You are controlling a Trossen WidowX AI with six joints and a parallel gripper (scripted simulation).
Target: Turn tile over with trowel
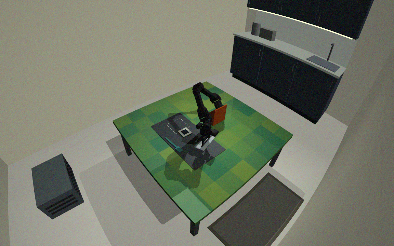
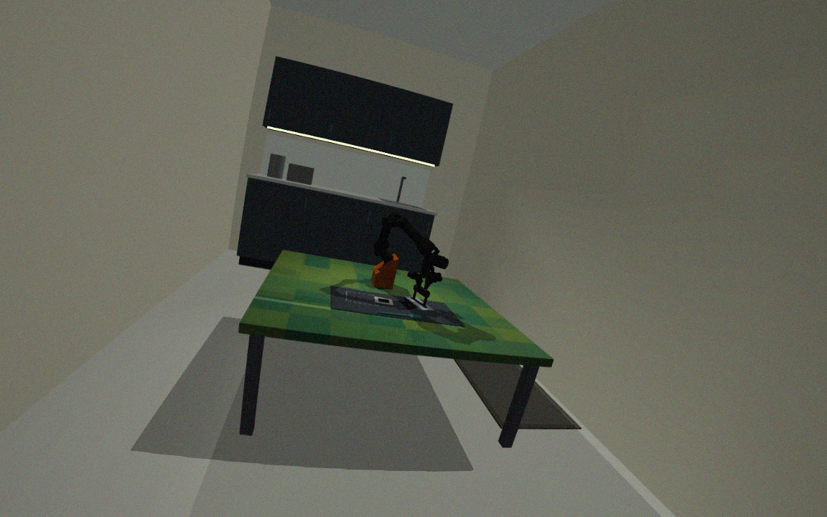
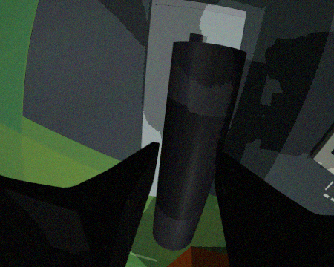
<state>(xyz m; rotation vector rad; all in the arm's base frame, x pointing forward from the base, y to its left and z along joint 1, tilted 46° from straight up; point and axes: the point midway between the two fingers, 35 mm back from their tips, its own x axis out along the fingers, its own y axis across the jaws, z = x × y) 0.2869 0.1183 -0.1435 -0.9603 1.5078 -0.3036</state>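
Now: the small trowel 30 mm below my gripper tip, 20 mm ahead of it and 10 mm to the left of it. The rest, counted from my gripper tip: dark mat 140 mm to the right, 110 mm ahead, 80 mm below; teal spatula-like tool 250 mm ahead, 100 mm to the right, 60 mm below; tile 200 mm to the right, 90 mm ahead, 60 mm below.
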